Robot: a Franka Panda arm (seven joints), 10 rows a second.
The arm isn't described. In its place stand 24 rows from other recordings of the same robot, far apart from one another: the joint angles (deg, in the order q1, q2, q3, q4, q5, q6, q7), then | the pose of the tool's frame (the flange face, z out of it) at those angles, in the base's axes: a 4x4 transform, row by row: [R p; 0 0 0 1], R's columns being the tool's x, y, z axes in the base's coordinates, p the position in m.
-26.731, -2.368, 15.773, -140.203, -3.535, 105.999, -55.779 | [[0.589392 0.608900 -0.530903 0.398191], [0.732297 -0.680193 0.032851 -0.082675], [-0.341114 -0.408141 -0.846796 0.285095], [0 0 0 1]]
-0.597, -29.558, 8.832, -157.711, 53.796, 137.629, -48.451 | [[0.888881 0.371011 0.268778 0.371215], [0.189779 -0.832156 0.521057 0.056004], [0.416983 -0.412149 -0.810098 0.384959], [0 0 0 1]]
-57.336, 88.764, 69.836, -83.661, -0.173, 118.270, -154.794 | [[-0.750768 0.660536 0.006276 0.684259], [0.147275 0.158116 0.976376 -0.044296], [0.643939 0.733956 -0.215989 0.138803], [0 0 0 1]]
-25.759, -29.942, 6.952, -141.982, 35.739, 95.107, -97.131 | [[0.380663 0.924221 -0.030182 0.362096], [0.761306 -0.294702 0.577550 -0.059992], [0.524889 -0.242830 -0.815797 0.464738], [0 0 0 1]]
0.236, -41.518, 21.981, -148.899, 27.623, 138.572, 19.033 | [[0.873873 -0.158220 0.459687 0.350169], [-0.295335 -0.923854 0.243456 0.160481], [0.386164 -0.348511 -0.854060 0.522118], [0 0 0 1]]
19.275, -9.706, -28.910, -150.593, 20.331, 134.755, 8.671 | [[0.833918 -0.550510 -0.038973 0.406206], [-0.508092 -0.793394 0.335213 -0.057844], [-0.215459 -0.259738 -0.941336 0.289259], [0 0 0 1]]
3.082, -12.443, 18.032, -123.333, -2.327, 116.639, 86.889 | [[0.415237 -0.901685 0.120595 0.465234], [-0.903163 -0.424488 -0.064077 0.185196], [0.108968 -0.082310 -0.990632 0.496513], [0 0 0 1]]
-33.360, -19.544, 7.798, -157.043, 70.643, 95.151, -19.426 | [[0.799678 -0.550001 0.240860 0.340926], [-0.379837 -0.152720 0.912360 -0.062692], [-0.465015 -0.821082 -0.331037 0.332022], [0 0 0 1]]
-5.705, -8.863, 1.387, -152.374, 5.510, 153.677, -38.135 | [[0.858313 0.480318 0.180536 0.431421], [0.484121 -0.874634 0.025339 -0.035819], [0.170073 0.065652 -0.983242 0.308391], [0 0 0 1]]
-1.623, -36.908, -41.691, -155.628, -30.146, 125.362, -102.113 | [[0.133083 0.990604 0.031503 0.268704], [0.990528 -0.131853 -0.038336 -0.249243], [-0.033822 0.036306 -0.998768 0.371848], [0 0 0 1]]
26.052, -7.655, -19.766, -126.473, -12.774, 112.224, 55.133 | [[0.734132 -0.672661 -0.092615 0.491517], [-0.677197 -0.715379 -0.172156 0.036740], [0.049548 0.189104 -0.980706 0.424805], [0 0 0 1]]
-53.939, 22.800, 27.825, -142.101, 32.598, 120.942, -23.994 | [[0.814933 -0.544492 -0.198527 0.368049], [-0.218288 -0.605696 0.765168 -0.124665], [-0.536875 -0.580225 -0.612458 0.130809], [0 0 0 1]]
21.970, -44.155, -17.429, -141.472, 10.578, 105.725, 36.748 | [[0.866467 -0.495231 0.063100 0.339114], [-0.477889 -0.786202 0.391801 0.023789], [-0.144423 -0.369638 -0.917883 0.548821], [0 0 0 1]]
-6.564, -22.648, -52.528, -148.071, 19.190, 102.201, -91.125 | [[0.805889 0.558053 0.197788 0.222054], [0.274294 -0.647956 0.710574 -0.283165], [0.524695 -0.518392 -0.675251 0.328666], [0 0 0 1]]
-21.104, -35.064, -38.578, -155.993, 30.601, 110.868, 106.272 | [[-0.825568 -0.278986 0.490514 0.214040], [0.090861 0.792179 0.603487 -0.259929], [-0.556940 0.542788 -0.628649 0.373682], [0 0 0 1]]
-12.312, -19.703, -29.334, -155.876, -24.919, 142.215, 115.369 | [[-0.729184 -0.684035 0.019674 0.303733], [-0.679243 0.719982 -0.142321 -0.252649], [0.083188 -0.117141 -0.989625 0.325095], [0 0 0 1]]
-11.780, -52.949, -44.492, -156.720, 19.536, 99.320, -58.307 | [[0.841728 0.394676 0.368409 0.197210], [0.001541 -0.684116 0.729371 -0.213699], [0.539900 -0.613364 -0.576448 0.424384], [0 0 0 1]]
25.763, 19.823, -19.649, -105.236, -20.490, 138.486, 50.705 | [[0.806361 -0.501283 0.313845 0.650786], [-0.416704 -0.858120 -0.299979 0.085598], [0.419691 0.111111 -0.900841 0.378059], [0 0 0 1]]
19.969, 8.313, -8.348, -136.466, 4.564, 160.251, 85.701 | [[0.210035 -0.941893 0.262150 0.519411], [-0.977682 -0.200999 0.061139 0.102895], [-0.004895 -0.269141 -0.963088 0.288788], [0 0 0 1]]
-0.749, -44.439, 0.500, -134.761, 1.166, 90.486, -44.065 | [[0.723368 0.690456 0.002942 0.310444], [0.690359 -0.723327 0.014220 0.001608], [0.011946 -0.008255 -0.999895 0.589976], [0 0 0 1]]
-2.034, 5.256, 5.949, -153.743, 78.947, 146.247, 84.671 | [[-0.859924 -0.484381 0.160953 0.377621], [-0.322010 0.759485 0.565236 0.013608], [-0.396032 0.434231 -0.809075 0.183494], [0 0 0 1]]
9.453, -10.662, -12.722, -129.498, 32.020, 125.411, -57.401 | [[0.756886 0.623760 0.195055 0.501705], [0.492032 -0.740298 0.458109 -0.012439], [0.430149 -0.250763 -0.867231 0.452924], [0 0 0 1]]
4.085, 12.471, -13.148, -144.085, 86.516, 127.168, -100.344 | [[0.854756 0.413630 0.313532 0.428655], [0.064121 -0.683599 0.727036 -0.041193], [0.515054 -0.601334 -0.610833 0.180816], [0 0 0 1]]
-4.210, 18.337, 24.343, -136.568, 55.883, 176.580, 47.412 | [[0.130640 -0.931178 0.340353 0.496801], [-0.955534 -0.026720 0.293667 0.115348], [-0.264362 -0.363583 -0.893264 0.217838], [0 0 0 1]]
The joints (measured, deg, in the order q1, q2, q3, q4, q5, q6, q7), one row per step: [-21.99, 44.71, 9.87, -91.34, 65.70, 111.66, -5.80]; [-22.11, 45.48, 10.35, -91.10, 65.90, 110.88, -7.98]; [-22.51, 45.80, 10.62, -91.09, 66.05, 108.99, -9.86]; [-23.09, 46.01, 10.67, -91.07, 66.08, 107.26, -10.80]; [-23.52, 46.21, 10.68, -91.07, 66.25, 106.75, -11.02]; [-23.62, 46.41, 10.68, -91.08, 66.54, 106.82, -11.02]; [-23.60, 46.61, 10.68, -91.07, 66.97, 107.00, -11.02]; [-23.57, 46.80, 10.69, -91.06, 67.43, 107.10, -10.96]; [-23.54, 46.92, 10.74, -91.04, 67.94, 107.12, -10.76]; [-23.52, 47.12, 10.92, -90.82, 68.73, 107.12, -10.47]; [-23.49, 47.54, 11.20, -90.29, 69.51, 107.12, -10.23]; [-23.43, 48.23, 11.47, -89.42, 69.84, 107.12, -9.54]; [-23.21, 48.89, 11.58, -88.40, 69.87, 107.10, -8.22]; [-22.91, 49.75, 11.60, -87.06, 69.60, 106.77, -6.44]
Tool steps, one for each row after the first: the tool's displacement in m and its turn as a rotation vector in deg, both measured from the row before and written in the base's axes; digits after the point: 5 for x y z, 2 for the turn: [-0.00044, 0.00532, -0.00568, 0.78, -1.47, 1.49]; [-0.00251, 0.00242, -0.00184, 1.39, -1.22, 1.71]; [-0.00288, -0.00238, -0.00105, 1.21, -0.47, 0.95]; [-0.00151, -0.00356, -0.00175, 0.53, 0.03, -0.12]; [-0.00037, -0.00102, -0.00210, 0.23, 0.16, -0.36]; [0.00017, 0.00011, -0.00192, 0.24, 0.11, -0.41]; [0.00018, 0.00048, -0.00171, 0.33, 0.16, -0.39]; [0.00046, 0.00094, -0.00067, 0.45, 0.21, -0.39]; [0.00180, 0.00176, 0.00030, 0.73, 0.12, -0.56]; [0.00306, 0.00232, 0.00008, 0.79, -0.05, -0.50]; [0.00370, 0.00197, -0.00117, 0.60, 0.34, -0.34]; [0.00414, 0.00190, -0.00048, 0.39, 0.83, -0.26]; [0.00459, 0.00205, -0.00093, 0.43, 1.20, 0.00]
